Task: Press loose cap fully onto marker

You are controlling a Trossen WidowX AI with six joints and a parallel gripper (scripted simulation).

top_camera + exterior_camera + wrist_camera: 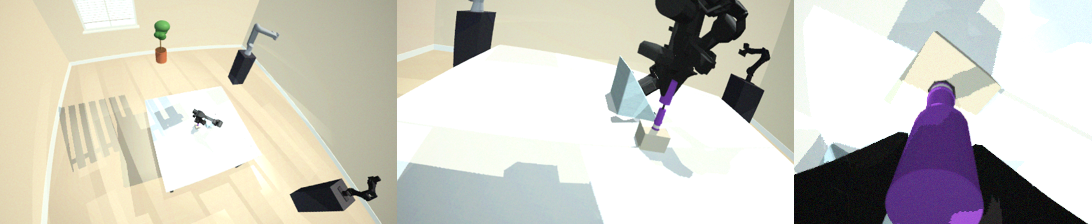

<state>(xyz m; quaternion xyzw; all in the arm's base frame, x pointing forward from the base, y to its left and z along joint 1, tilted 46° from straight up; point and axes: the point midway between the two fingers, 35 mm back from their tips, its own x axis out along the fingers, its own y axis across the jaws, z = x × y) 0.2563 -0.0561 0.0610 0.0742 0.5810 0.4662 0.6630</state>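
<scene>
My gripper tip is 10 cm above the beige holder block. From my gripper tip the other things lie so: purple cap (1 cm above).
</scene>
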